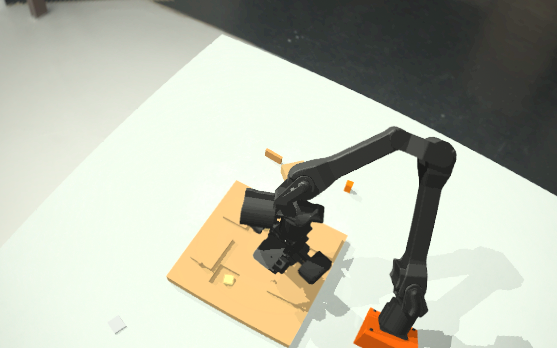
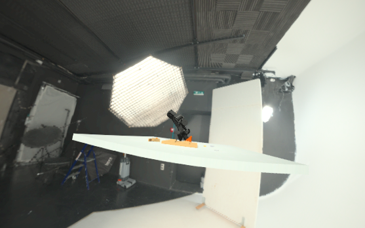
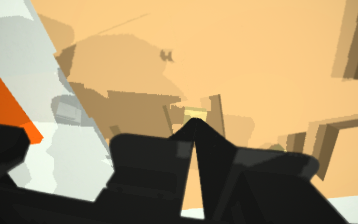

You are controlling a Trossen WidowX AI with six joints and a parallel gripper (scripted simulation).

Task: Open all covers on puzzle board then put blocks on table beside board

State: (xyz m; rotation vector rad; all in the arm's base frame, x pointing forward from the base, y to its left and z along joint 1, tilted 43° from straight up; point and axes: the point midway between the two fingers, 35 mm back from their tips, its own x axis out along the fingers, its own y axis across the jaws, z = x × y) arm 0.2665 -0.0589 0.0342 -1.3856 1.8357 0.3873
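Right now the tan puzzle board is 4 cm ahead of my gripper tip. The rest, counted from my gripper tip: orange block 26 cm to the right, 7 cm behind, 1 cm below; then tan bar 26 cm to the right, 13 cm ahead, 1 cm below; then tan box 23 cm to the right, 6 cm ahead, 1 cm below.
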